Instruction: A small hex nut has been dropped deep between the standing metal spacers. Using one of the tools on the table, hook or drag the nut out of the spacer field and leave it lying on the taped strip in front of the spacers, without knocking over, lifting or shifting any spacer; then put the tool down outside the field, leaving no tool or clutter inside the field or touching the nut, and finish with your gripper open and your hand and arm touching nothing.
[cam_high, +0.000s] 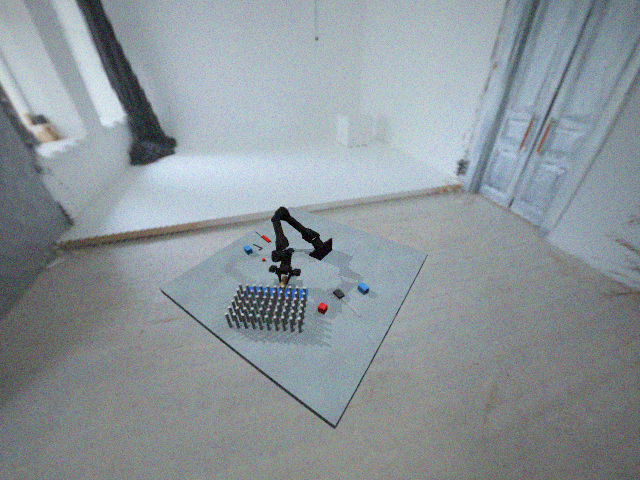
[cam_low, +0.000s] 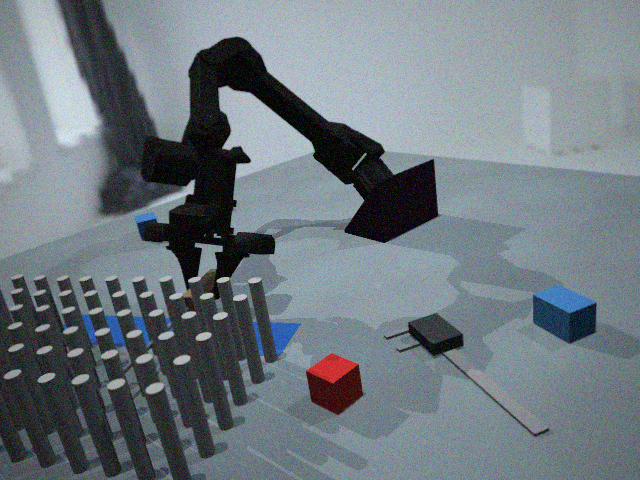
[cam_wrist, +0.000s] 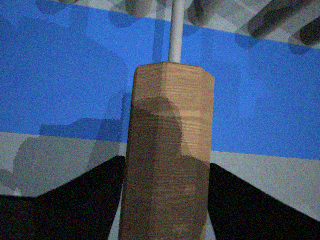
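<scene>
Right now the blue taped strip is 70 mm ahead of my gripper tip, 10 mm to the right of it and 30 mm below it. From my gripper tip the other things lie so: red-handled tool: 280 mm behind, 540 mm to the right, 30 mm below; L-shaped piece: 160 mm behind, 440 mm to the right, 30 mm below; small red cube: 90 mm behind, 290 mm to the right, 20 mm below.
</scene>
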